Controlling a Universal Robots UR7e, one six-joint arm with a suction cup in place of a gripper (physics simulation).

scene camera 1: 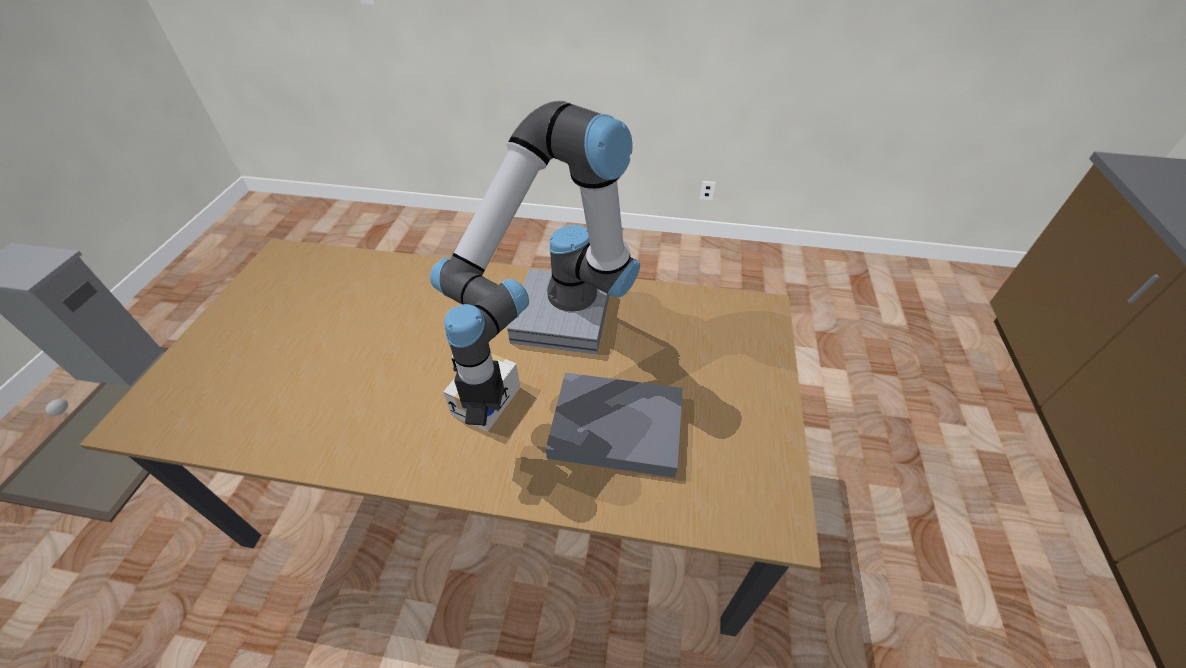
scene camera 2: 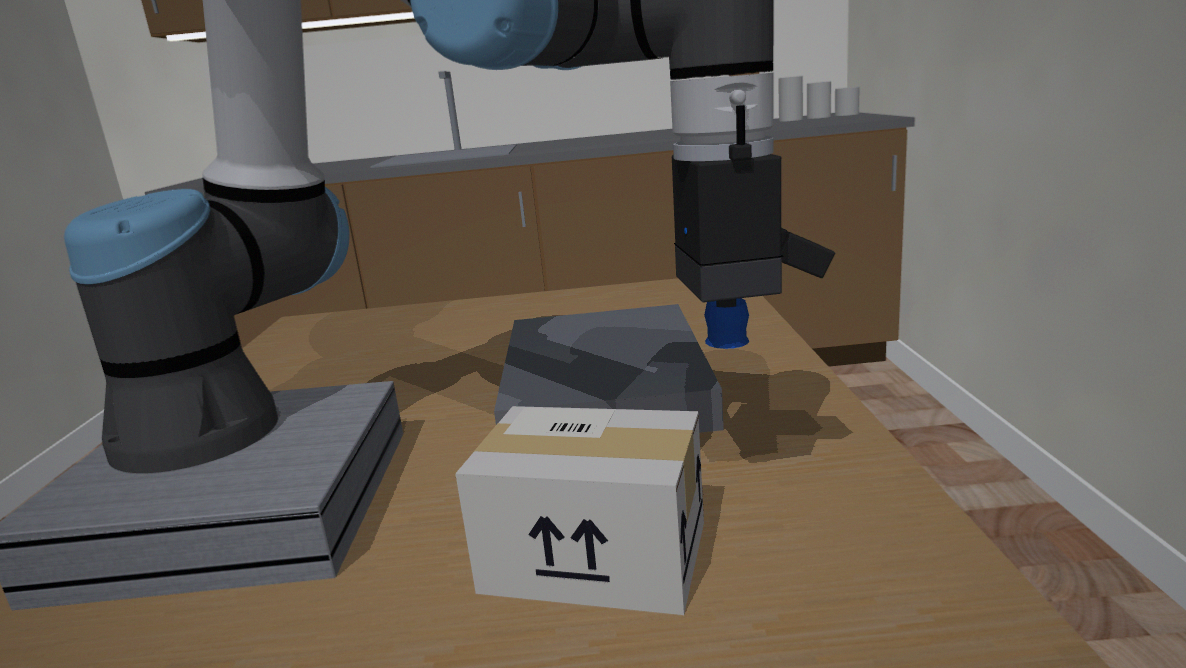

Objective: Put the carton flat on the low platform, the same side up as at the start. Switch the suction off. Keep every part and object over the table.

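Places are measured from the arm's base along level axes (x ahead, y left, z up), in millimetres.
Pixels of known places: hand, tool point: (scene camera 2: 727,340); arm's base, link origin: (scene camera 1: 572,293) (scene camera 2: 196,435).
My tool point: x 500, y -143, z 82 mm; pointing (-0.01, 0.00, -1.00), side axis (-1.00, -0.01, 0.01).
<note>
For each thing: its top centre in the pictures, then the offset to it from my tool point. Level surfaces: height alone.
- white carton, top centre: (scene camera 2: 583,440) (scene camera 1: 480,377) dx -130, dy -52, dz -46 mm
- low grey platform, top centre: (scene camera 2: 601,348) (scene camera 1: 617,416) dx -76, dy +305, dz -103 mm
- wooden table, surface height: dz -151 mm
A white carton (scene camera 1: 510,381) (scene camera 2: 572,531) with tan tape stands upright on the table. In the scene camera 2 view its top shows a barcode label and its near side shows two arrows pointing up. In the scene camera 1 view the tool hides part of it. The low grey platform (scene camera 1: 647,427) (scene camera 2: 618,327) lies beside the carton, with arm shadows across it. My suction cup (scene camera 1: 491,410) (scene camera 2: 727,325) is blue, points down and holds nothing. It hangs in the air, higher than the carton's top and apart from it, to its right in the scene camera 2 view.
The arm's base stands on a grey block (scene camera 1: 551,336) (scene camera 2: 248,497) near the carton and platform. The wooden table (scene camera 1: 331,331) (scene camera 2: 829,564) has its front edge below the carton in the scene camera 1 view. A small black bracket (scene camera 2: 806,253) juts from the tool.
</note>
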